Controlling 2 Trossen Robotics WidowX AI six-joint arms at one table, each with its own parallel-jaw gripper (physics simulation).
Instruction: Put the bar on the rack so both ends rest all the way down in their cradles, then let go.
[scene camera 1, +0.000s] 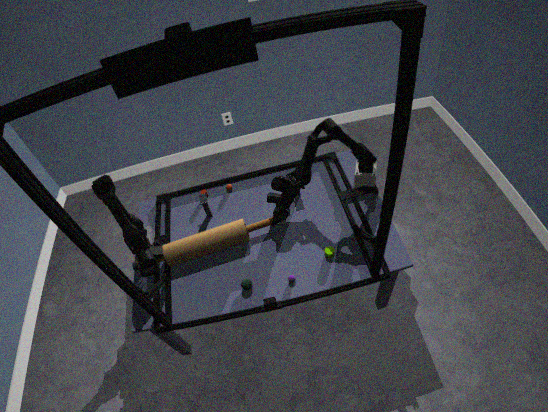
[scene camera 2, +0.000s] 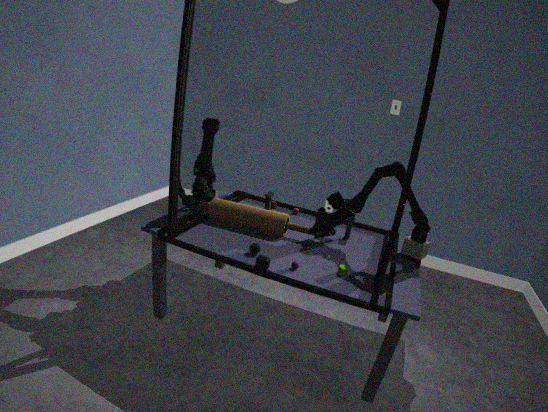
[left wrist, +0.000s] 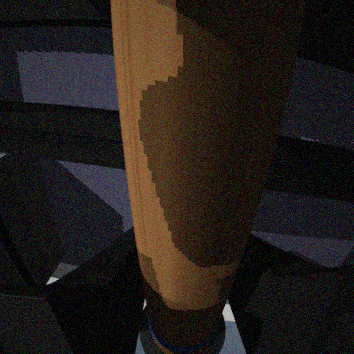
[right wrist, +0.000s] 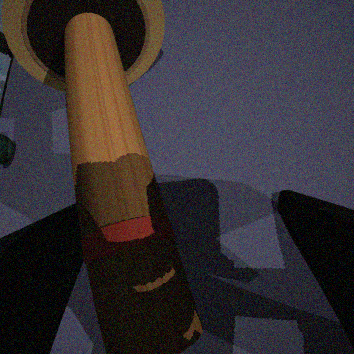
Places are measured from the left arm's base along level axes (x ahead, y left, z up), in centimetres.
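Where they show: right gripper, between the fingertips: (scene camera 1: 272, 221) (scene camera 2: 311, 235) (right wrist: 188, 203); right arm's base, origin of its link: (scene camera 1: 366, 167) (scene camera 2: 418, 239).
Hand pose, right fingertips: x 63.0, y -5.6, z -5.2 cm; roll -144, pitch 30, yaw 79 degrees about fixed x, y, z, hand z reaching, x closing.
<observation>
After its pixels a point has its place.
The wooden bar (scene camera 1: 260, 224) @[x 57.5, y -8.6, z -1.1 cm] (scene camera 2: 298, 227) @[x 56.9, y -9.1, z -1.5 cm] (left wrist: 145, 165) (right wrist: 100, 100) @[x 58.8, y -6.5, z -1.2 cm] runs through a thick tan roll and is held above the table. A red band shows near its right end in the right wrist view. My left gripper (scene camera 1: 159, 252) (scene camera 2: 206, 200) (left wrist: 180, 224) @[x 2.4, y -13.7, z -5.7 cm] is shut on the bar's left end. My right gripper (scene camera 1: 276, 219) @[x 63.0, y -5.6, z -5.2 cm] (scene camera 2: 319, 231) @[x 63.0, y -5.6, z -5.2 cm] (right wrist: 188, 203) @[x 63.0, y -5.6, z -5.2 cm] is open around the bar's right end, which lies nearer the picture-left finger in the right wrist view. A slim upright (scene camera 1: 206, 207) @[x 33.9, y 8.2, z -0.3 cm] (scene camera 2: 269, 200) @[x 34.4, y 8.3, z 1.4 cm], seemingly the rack's, stands behind the roll. The cradles cannot be made out.
The tan roll (scene camera 1: 205, 242) @[x 32.8, y -13.6, z 1.8 cm] (scene camera 2: 247, 217) @[x 33.6, y -15.6, z -1.0 cm] (right wrist: 14, 30) @[x 51.3, y -11.2, z 1.2 cm] fills much of the span between the grippers. A dark green ball (scene camera 1: 246, 284) @[x 47.0, y -35.0, z -3.4 cm] (scene camera 2: 254, 249) @[x 47.4, y -36.0, z -4.8 cm], a purple ball (scene camera 1: 291, 280) @[x 65.0, y -36.7, z -5.4 cm] (scene camera 2: 294, 265) @[x 65.3, y -36.9, z -5.7 cm] and a lime object (scene camera 1: 328, 252) @[x 82.7, y -28.5, z -4.8 cm] (scene camera 2: 342, 270) @[x 83.2, y -29.7, z -5.5 cm] lie in front. Small orange objects lie at the back.
</observation>
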